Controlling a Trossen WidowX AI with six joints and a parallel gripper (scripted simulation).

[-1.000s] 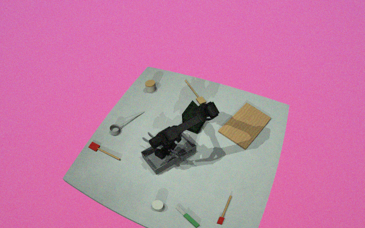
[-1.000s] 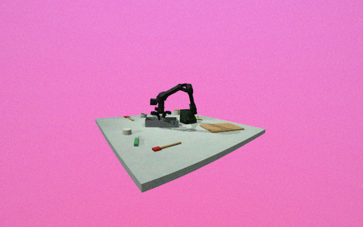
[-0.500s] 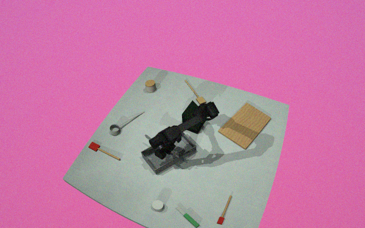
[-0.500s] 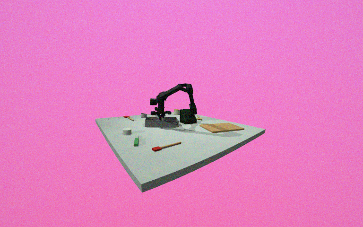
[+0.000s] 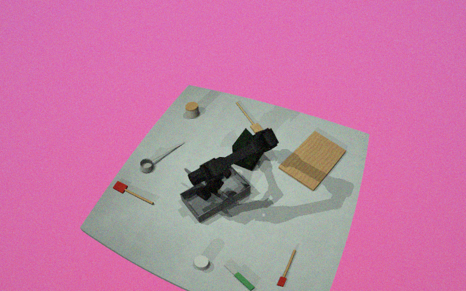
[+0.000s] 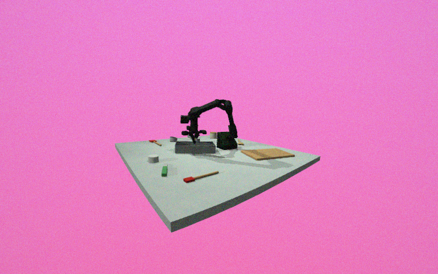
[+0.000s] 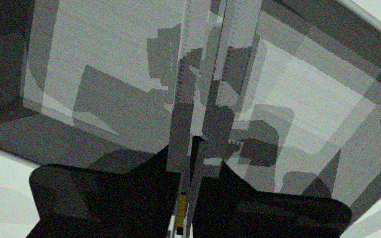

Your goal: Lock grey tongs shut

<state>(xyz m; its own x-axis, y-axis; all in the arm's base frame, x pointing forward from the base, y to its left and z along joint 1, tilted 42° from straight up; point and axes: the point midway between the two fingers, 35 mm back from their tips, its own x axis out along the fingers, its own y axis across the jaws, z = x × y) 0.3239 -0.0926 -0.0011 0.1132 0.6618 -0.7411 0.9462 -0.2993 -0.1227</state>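
Right now the roasting tin is 3 cm below my gripper tip, 2 cm behind it and 1 cm to the right of it. The rest, counted from my gripper tip: green-handled tool (37 cm ahead, 24 cm to the left, 5 cm below); red spatula (46 cm to the right, 13 cm ahead, 5 cm below); white puck (37 cm ahead, 7 cm to the left, 4 cm below).
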